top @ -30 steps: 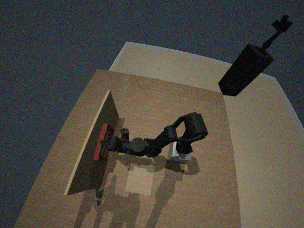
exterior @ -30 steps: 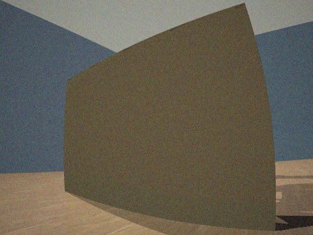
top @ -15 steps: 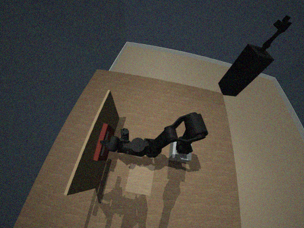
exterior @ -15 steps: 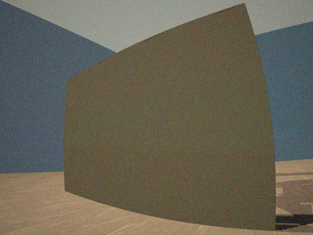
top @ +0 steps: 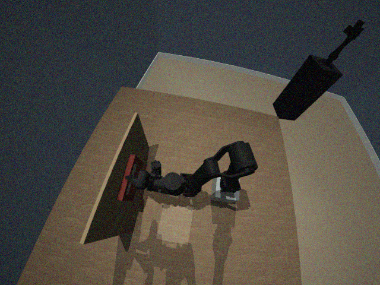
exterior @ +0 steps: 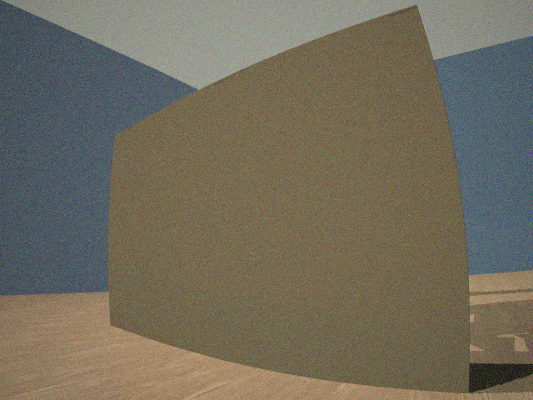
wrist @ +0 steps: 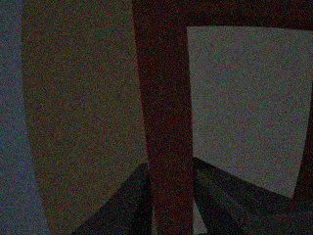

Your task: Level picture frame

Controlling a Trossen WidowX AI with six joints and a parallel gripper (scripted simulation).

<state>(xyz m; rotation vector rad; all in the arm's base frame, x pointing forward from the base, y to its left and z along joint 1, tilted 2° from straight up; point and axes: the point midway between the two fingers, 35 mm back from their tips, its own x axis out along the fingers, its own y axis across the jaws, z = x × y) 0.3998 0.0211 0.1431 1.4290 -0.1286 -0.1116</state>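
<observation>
My gripper tip is now 50 mm above the red picture frame, 10 mm to the left of it and 10 mm short of it. From my gripper tip the other things lie so: wall panel: 70 mm below, 20 mm ahead, 10 mm to the right.
</observation>
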